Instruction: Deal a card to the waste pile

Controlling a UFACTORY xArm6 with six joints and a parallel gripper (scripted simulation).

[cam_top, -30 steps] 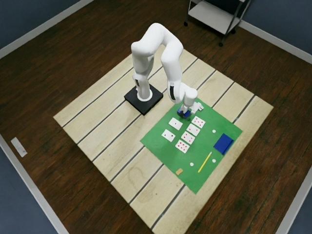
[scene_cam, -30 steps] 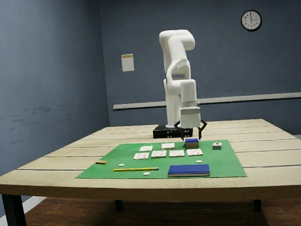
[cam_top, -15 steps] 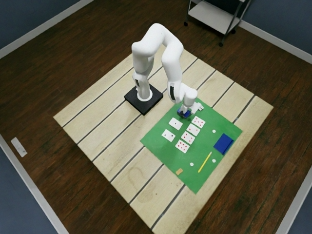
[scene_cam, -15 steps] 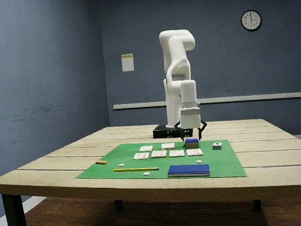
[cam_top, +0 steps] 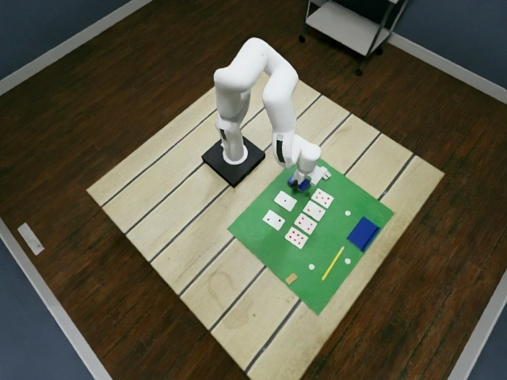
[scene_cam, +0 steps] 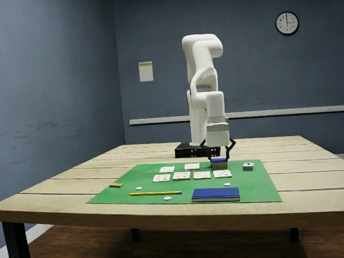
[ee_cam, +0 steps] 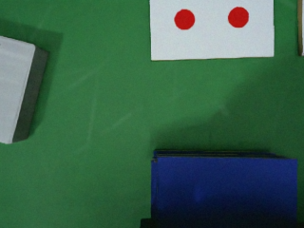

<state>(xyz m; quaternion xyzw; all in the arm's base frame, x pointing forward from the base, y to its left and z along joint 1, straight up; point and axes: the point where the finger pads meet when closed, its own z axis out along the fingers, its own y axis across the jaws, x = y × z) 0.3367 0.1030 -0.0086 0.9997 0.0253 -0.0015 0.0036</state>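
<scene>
Now: the face-up card 23 cm to the right of my hand, 4 cm below it and 3 cm ahead of it. From my hand the other things lie so: yellow pencil (35 cm ahead, 21 cm to the right, 4 cm below); then green mat (16 cm ahead, 11 cm to the right, 5 cm below); then grey block (12 cm to the left, 7 cm ahead, 2 cm below).
</scene>
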